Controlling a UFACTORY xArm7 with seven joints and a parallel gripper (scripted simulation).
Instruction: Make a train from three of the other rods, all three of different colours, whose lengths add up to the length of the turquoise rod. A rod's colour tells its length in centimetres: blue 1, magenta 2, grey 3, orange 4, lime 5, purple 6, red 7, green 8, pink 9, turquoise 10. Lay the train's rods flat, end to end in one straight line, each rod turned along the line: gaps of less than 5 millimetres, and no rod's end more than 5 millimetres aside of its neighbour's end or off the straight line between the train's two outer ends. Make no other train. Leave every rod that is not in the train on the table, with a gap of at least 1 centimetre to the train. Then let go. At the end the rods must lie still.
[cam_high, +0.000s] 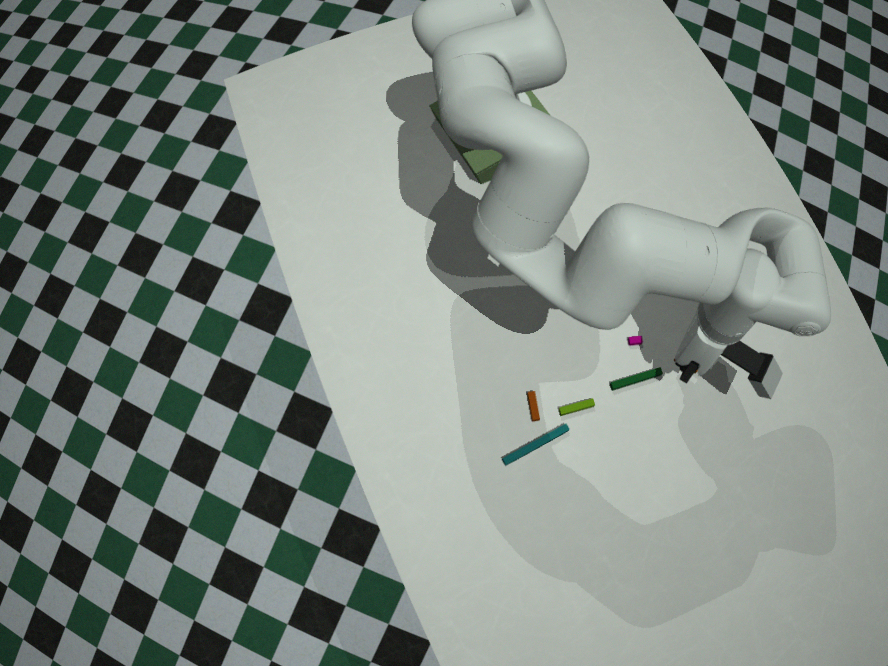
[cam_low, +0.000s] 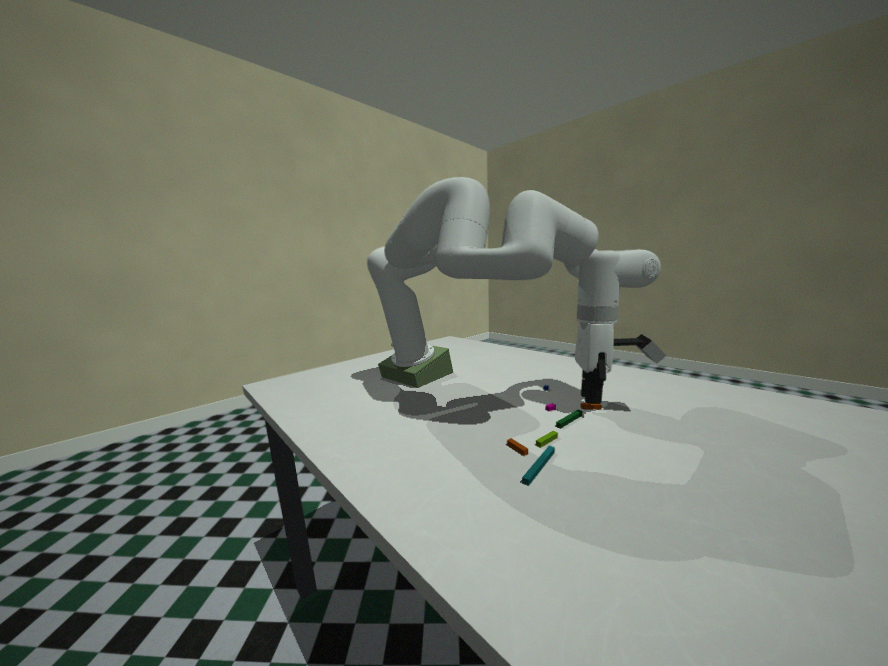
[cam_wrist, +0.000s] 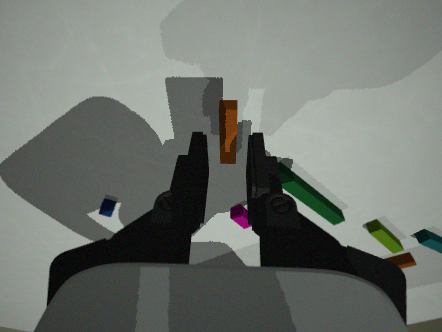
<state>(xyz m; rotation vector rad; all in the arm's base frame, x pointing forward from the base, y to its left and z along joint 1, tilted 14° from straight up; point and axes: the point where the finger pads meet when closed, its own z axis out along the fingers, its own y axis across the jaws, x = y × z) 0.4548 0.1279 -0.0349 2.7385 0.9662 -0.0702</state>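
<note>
The blue rod lies 12 cm behind my hand, 4 cm below it and 3 cm to the left of it. The rest, counted from my hand: magenta rod: 6 cm to the right, 6 cm behind, 4 cm below; then green rod: 8 cm to the right, 4 cm below, 1 cm behind; then lime rod: 18 cm to the right, 4 cm below.
</note>
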